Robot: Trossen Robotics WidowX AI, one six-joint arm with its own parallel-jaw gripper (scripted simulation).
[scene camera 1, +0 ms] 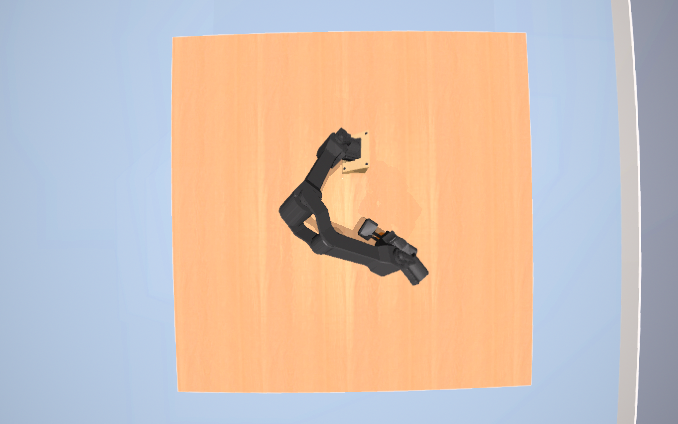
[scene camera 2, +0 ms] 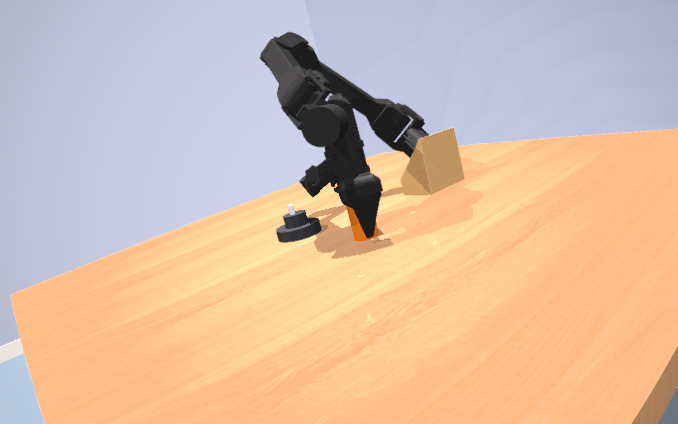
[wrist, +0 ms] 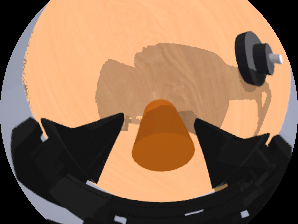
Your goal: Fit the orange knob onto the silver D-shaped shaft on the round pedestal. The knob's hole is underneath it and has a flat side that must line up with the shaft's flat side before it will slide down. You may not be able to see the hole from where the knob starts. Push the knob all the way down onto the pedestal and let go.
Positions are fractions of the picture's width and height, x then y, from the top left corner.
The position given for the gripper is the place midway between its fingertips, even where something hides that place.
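The gripper (scene camera 2: 0.54, 0.55), which you'd also find in the wrist view as the gripper (wrist: 0.54, 0.53), is open and it's holding nothing. There's an orange knob (wrist: 0.55, 0.65) to be seen as well.
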